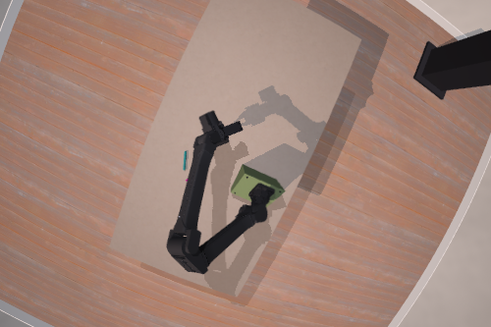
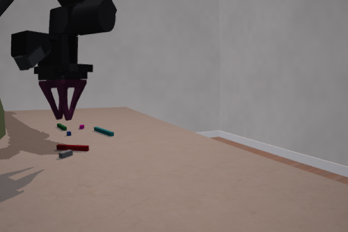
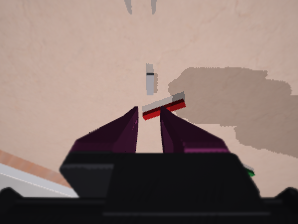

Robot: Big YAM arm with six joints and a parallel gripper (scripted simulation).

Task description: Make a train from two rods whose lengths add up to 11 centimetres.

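Now: the grey rod 7 cm below my hand. Also, from my hand: red rod (7 cm below, 5 cm to the left, 1 cm ahead); then blue rod (21 cm to the left, 7 cm below, 1 cm ahead); then turquoise rod (22 cm to the left, 10 cm ahead, 7 cm below).
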